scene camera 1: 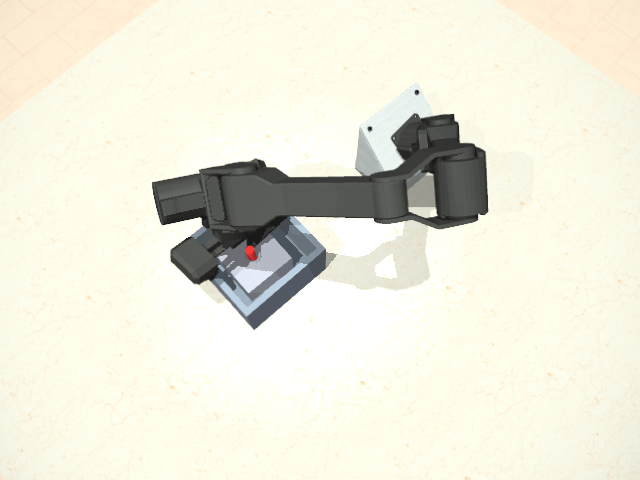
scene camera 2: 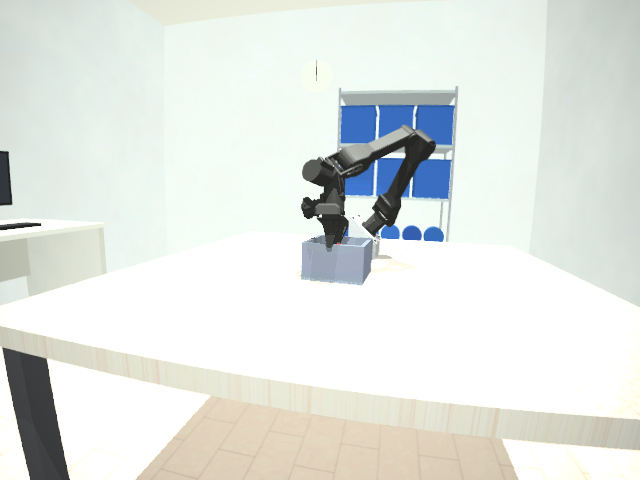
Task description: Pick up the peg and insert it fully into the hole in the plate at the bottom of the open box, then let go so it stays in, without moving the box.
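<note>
The red peg (scene camera 1: pixel 251 253) (scene camera 2: pixel 338 243) stands nearly upright on the pale plate (scene camera 1: pixel 253 276) inside the open box. Its lower end is hard to make out, so how deep it sits cannot be told. The blue-grey box (scene camera 1: pixel 289 292) (scene camera 2: pixel 348 267) stands on the table. My gripper (scene camera 1: pixel 245 246) (scene camera 2: pixel 332 244) points down into the box from above, with its fingers wide apart and open, right by the peg. In scene camera 1 the wrist and arm cover most of the fingers and the back corner of the box. The hole in the plate does not show.
The arm's silver wedge-shaped base mount (scene camera 1: pixel 385 131) stands behind and to the right of the box. The forearm (scene camera 1: pixel 328 196) passes above the table beside the box. The gripper's box-shaped side part (scene camera 1: pixel 194 259) hangs over the box's left wall. A shelf rack (scene camera 2: pixel 398 96) stands behind the table.
</note>
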